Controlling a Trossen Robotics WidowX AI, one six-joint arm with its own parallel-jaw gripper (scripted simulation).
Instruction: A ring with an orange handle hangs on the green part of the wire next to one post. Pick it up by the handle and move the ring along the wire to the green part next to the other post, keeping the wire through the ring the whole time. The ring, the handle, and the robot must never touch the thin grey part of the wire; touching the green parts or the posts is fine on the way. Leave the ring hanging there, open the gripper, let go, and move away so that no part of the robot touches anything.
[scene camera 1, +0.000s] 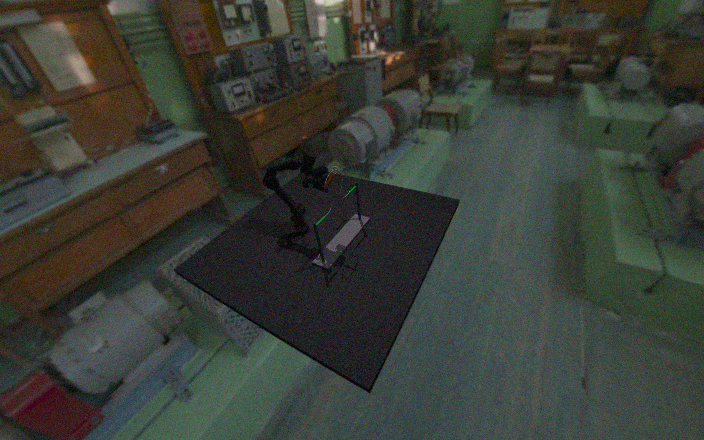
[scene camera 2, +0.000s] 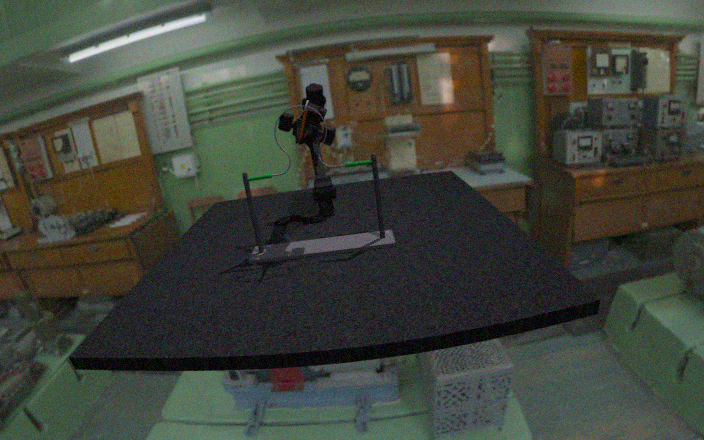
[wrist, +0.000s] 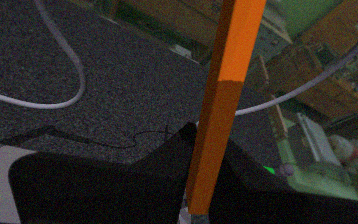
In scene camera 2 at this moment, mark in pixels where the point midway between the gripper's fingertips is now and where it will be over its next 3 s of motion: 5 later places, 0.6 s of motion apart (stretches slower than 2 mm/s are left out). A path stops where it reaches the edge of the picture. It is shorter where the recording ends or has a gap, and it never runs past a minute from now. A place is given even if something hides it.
The gripper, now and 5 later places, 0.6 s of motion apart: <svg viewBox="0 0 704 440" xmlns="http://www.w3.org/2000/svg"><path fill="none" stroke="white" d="M297 143L294 141L292 140L290 137L288 134L288 131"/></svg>
